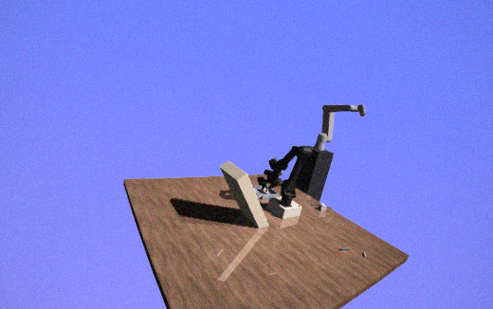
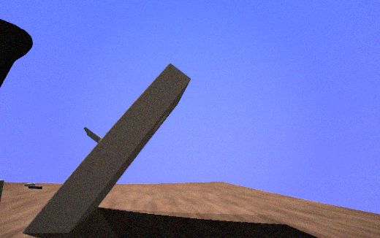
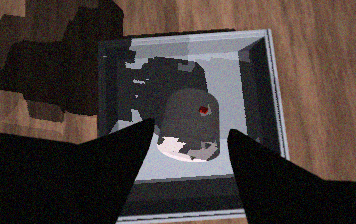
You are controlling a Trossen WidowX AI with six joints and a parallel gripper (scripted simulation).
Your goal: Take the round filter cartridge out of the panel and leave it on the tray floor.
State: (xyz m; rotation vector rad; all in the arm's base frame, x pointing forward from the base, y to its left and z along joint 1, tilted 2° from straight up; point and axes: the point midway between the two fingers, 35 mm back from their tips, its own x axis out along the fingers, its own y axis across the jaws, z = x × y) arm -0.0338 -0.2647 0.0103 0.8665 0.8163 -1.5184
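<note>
My gripper tip is 10 mm above the round filter cartridge. The rest, counted from my gripper tip: grey bracket 310 mm to the left, 310 mm ahead, 100 mm above; beige service panel 360 mm ahead, 310 mm to the left, 110 mm above; grey tray 40 mm below, 10 mm to the right.
</note>
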